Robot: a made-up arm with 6 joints.
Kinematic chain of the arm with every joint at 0, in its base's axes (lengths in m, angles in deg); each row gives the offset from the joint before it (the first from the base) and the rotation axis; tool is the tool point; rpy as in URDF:
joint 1: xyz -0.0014 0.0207 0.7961 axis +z
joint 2: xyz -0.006 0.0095 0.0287 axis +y
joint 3: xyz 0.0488 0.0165 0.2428 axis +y
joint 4: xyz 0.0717 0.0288 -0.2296 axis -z
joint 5: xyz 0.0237 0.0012 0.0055 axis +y
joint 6: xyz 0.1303 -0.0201 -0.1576 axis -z
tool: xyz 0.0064 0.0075 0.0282 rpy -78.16 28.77 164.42
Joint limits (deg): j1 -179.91..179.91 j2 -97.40..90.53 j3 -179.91..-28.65 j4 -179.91..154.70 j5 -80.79..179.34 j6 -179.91..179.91
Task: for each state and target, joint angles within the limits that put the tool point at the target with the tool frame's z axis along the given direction. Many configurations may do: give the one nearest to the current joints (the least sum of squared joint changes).
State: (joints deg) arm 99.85 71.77 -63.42 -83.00 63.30 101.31
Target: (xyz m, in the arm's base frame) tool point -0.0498 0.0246 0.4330 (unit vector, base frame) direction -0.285 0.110 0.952
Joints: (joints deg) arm 70.03 90.24 -39.96 -44.13 47.99 116.27
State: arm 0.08 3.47 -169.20 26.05 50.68 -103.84
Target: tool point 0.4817 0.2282 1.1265 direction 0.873 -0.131 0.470
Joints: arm 10.74 37.88 -150.49 49.43 83.15 -105.32
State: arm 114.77 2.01 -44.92 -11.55 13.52 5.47
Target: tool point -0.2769 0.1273 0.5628 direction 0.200 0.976 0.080
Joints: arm 142.55 39.95 -28.65 -20.13 19.02 -22.48
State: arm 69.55 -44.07 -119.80 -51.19 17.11 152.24
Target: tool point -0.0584 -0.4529 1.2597 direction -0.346 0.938 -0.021
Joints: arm 96.95 -82.49 -112.34 -69.35 29.04 145.08
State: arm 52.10 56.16 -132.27 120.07 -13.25 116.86
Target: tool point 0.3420 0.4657 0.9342 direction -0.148 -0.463 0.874
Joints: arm 47.66 31.41 -112.43 154.70 30.04 100.74
